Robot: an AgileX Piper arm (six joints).
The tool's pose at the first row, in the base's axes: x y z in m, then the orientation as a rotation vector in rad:
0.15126, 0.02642, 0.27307, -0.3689, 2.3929, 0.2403
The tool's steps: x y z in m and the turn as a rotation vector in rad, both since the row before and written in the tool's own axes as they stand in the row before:
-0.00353, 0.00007, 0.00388, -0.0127, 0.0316, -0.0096
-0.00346, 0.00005, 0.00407, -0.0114, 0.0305, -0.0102
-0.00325, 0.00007, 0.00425, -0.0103, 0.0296, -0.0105
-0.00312, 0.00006, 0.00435, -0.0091, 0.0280, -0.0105
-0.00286, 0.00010, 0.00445, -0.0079, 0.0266, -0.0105
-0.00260, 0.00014, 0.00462, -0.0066, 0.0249, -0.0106
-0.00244, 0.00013, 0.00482, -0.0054, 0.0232, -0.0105
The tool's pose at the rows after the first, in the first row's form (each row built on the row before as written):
0.15616, 0.02823, 0.27255, -0.3927, 2.4211, 0.2471
0.16107, 0.03014, 0.27168, -0.4167, 2.4479, 0.2522
0.16586, 0.03215, 0.27039, -0.4406, 2.4737, 0.2560
0.17053, 0.03421, 0.26879, -0.4639, 2.4978, 0.2586
0.17496, 0.03633, 0.26683, -0.4866, 2.5204, 0.2599
0.17918, 0.03851, 0.26446, -0.5086, 2.5412, 0.2597
0.18328, 0.04072, 0.26172, -0.5298, 2.5603, 0.2583

